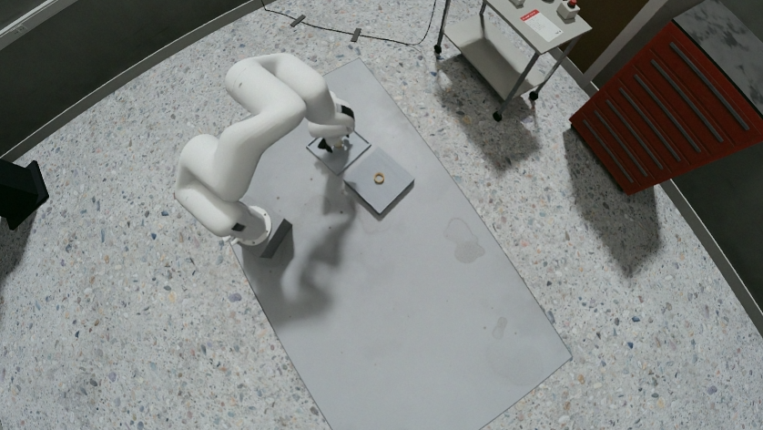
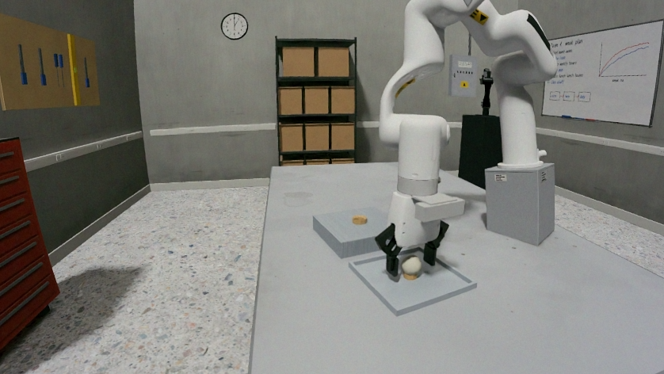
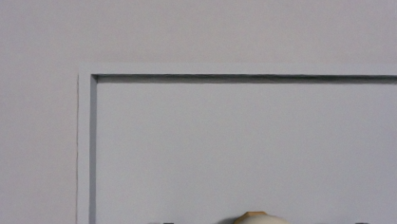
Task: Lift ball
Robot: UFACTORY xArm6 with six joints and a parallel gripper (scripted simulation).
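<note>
My gripper is now 3 cm above the shallow grey tray. Also, from my hand: cream ball (right at my hand); raised grey block (2 cm ahead, 23 cm to the right).
</note>
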